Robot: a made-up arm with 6 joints. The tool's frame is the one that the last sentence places. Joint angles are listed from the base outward.
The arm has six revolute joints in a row. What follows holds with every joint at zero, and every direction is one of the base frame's. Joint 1 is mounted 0.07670 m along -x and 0.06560 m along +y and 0.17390 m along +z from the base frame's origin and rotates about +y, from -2.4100 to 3.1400 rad. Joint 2 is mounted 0.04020 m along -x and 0.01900 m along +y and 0.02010 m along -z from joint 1 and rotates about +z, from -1.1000 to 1.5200 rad. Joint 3 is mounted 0.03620 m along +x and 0.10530 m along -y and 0.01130 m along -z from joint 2 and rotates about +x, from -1.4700 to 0.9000 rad. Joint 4 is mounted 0.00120 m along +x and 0.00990 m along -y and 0.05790 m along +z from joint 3 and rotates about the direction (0.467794, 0.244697, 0.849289), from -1.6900 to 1.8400 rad. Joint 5 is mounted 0.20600 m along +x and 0.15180 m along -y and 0.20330 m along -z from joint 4 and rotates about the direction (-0.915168, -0.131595, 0.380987), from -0.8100 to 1.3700 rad. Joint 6 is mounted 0.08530 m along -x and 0.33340 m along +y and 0.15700 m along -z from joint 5 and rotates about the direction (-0.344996, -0.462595, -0.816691), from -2.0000 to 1.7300 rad. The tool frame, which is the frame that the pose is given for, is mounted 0.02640 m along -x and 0.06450 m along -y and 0.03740 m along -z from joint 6; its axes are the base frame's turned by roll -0.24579, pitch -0.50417 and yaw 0.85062 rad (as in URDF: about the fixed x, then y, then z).
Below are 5 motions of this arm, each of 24 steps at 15 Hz.
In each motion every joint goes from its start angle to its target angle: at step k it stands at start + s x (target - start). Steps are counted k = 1, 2, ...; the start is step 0. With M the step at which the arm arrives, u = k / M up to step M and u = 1 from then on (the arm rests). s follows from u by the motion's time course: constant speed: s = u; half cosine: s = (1 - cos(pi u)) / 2; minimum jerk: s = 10 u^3 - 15 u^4 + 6 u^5.
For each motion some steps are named. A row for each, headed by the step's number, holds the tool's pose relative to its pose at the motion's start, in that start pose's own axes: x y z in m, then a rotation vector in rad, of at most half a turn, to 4 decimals.
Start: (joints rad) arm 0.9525 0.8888 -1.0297 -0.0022 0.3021 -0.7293
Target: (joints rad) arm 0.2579 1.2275 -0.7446 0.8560 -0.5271 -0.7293
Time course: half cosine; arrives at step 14
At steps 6, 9, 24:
6: 0.1386 -0.0021 0.0636 0.0738 -0.2993 0.1442
9: 0.2131 0.0450 0.1287 0.2362 -0.4617 0.2659
24: 0.2458 0.1060 0.1827 0.4462 -0.5303 0.3260

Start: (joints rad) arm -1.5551 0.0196 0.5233 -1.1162 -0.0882 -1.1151
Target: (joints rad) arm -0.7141 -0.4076 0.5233 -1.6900 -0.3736 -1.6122
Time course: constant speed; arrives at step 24
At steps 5, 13, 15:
5: -0.0873 0.0076 0.0593 -0.0193 0.0479 -0.1881
13: -0.2005 0.0517 0.1912 -0.1015 0.1516 -0.4452
15: -0.2202 0.0680 0.2305 -0.1300 0.1843 -0.4996

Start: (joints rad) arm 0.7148 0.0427 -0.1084 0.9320 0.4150 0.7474
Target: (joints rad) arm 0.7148 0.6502 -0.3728 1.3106 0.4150 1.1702
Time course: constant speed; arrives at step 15
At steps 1, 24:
1: -0.0088 0.0013 0.0097 0.0157 -0.0218 0.0277
24: -0.1595 -0.0789 0.1159 0.2545 -0.3253 0.3777

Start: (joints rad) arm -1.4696 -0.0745 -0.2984 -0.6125 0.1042 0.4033
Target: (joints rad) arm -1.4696 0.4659 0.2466 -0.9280 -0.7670 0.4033
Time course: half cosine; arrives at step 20
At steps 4, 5, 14, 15, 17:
4: 0.0444 0.0158 0.0190 0.0774 -0.0281 -0.0946
5: 0.0675 0.0224 0.0304 0.1200 -0.0415 -0.1439
14: 0.3015 0.0011 0.1948 0.7155 -0.0927 -0.6986
15: 0.3170 -0.0085 0.2073 0.7725 -0.0846 -0.7430
17: 0.3391 -0.0247 0.2244 0.8599 -0.0674 -0.8093

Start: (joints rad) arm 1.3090 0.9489 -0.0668 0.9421 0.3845 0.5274
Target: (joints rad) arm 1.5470 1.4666 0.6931 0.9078 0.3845 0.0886
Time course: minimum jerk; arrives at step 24
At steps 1, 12, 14, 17, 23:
1: 0.0002 0.0001 0.0000 0.0006 -0.0007 0.0000
12: 0.1669 0.0434 0.0505 0.4167 -0.4975 0.0082
14: 0.2136 0.0507 0.0859 0.5409 -0.6549 0.0143
17: 0.2659 0.0529 0.1419 0.6939 -0.8581 0.0236
23: 0.2998 0.0478 0.1925 0.8089 -1.0196 0.0315

